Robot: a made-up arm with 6 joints. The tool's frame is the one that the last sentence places.
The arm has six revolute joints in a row. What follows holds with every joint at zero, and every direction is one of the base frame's.
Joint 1 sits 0.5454 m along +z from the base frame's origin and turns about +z.
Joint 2 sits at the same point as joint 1 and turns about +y.
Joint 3 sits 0.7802 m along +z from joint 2 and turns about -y.
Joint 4 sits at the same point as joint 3 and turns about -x.
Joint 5 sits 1.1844 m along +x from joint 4 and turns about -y.
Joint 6 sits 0.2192 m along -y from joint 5 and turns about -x.
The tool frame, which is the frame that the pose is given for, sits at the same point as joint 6; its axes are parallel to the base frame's.
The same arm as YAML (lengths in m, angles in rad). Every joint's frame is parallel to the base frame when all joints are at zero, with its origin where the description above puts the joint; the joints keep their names.
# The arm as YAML. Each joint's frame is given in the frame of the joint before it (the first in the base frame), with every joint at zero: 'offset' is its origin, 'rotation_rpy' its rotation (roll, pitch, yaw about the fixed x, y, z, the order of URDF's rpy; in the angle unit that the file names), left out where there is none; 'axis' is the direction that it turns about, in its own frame. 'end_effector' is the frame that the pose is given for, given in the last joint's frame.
length_unit: m
angle_unit: rad
chain:
  - id: joint 1
    offset: [0.0, 0.0, 0.5454]
    axis: "+z"
  - id: joint 2
    offset: [0.0, 0.0, 0.0]
    axis: "+y"
  - id: joint 3
    offset: [0.0, 0.0, 0.7802]
    axis: "-y"
  - id: joint 4
    offset: [0.0, 0.0, 0.0]
    axis: "-x"
  - id: joint 5
    offset: [1.1844, 0.0, 0.0]
    axis: "-y"
  - id: joint 6
    offset: [0.0, -0.2192, 0.0]
    axis: "-x"
end_effector:
  offset: [0.0, 0.0, 0.0]

